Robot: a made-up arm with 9 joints.
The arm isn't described. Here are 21 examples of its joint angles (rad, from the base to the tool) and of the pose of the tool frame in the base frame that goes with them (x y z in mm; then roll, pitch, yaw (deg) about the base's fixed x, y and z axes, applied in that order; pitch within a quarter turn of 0, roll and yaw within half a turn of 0).
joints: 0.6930 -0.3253 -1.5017 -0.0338 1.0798 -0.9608 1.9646 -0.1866 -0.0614
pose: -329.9 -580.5 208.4 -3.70 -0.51 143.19
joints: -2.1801 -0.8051 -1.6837 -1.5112 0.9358 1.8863 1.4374 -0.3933 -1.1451
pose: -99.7 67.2 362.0 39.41 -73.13 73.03
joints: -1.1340 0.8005 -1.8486 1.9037 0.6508 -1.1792 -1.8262 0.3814 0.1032
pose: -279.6 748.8 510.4 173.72 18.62 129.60
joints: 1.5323 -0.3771 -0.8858 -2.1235 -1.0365 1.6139 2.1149 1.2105 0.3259
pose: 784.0 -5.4 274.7 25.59 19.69 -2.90
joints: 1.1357 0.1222 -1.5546 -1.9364 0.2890 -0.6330 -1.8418 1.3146 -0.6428
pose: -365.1 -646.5 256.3 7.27 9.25 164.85
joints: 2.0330 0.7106 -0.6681 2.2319 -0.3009 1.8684 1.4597 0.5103 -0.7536
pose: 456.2 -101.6 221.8 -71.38 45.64 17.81
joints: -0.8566 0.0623 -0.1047 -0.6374 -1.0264 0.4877 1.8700 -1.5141 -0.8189
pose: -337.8 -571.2 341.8 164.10 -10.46 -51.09
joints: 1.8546 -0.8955 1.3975 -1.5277 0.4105 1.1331 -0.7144 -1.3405 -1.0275
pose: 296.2 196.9 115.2 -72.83 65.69 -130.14
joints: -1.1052 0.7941 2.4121 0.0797 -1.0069 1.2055 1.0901 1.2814 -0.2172
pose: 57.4 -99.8 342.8 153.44 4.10 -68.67
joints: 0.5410 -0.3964 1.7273 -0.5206 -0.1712 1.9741 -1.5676 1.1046 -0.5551
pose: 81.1 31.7 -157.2 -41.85 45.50 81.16
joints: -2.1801 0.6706 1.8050 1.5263 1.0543 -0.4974 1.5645 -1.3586 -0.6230
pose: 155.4 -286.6 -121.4 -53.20 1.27 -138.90
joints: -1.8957 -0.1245 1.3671 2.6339 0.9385 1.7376 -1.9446 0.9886 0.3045
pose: 341.7 18.2 773.5 75.66 -55.97 -73.24
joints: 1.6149 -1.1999 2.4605 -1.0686 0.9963 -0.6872 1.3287 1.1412 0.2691
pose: 374.8 96.3 420.4 14.39 13.30 -8.46
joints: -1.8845 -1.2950 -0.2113 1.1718 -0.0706 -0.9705 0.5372 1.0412 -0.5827
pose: -167.2 -154.2 350.7 -128.35 -7.93 -56.89
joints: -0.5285 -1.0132 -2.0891 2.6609 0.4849 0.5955 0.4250 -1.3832 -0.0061
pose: -431.8 -211.6 68.9 -56.01 -48.34 -148.54
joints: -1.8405 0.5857 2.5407 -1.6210 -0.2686 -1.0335 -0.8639 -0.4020 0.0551
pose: 479.9 -78.0 378.0 52.31 -22.76 -79.56
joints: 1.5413 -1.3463 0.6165 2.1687 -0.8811 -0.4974 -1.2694 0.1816 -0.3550
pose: 775.4 113.5 631.6 -102.18 -37.75 48.26
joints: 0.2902 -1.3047 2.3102 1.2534 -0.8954 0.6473 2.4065 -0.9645 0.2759
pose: 622.8 68.0 672.9 42.83 1.19 -42.77
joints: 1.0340 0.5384 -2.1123 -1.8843 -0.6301 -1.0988 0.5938 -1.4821 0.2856
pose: -137.3 -869.8 316.6 -32.58 -51.77 -113.47
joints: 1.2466 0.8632 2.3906 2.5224 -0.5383 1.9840 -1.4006 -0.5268 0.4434
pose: 247.4 -514.3 313.7 -135.50 5.24 -33.03
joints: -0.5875 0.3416 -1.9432 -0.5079 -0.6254 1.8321 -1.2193 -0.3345 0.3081
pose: -94.7 -234.2 418.0 56.80 -8.28 -102.17
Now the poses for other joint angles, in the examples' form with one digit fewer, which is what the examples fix.
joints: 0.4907 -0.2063 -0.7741 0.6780 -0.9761 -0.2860 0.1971 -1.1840 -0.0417
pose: -233 -414 -62 -48.2 65.6 1.2
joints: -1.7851 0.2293 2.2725 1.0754 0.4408 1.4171 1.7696 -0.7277 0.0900
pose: -269 83 512 32.5 -29.7 103.1
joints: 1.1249 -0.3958 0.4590 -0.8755 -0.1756 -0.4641 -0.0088 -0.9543 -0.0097
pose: 582 5 47 -70.8 -6.7 82.1
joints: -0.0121 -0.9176 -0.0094 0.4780 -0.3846 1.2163 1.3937 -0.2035 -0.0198
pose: 90 -27 55 -97.4 -24.4 118.0
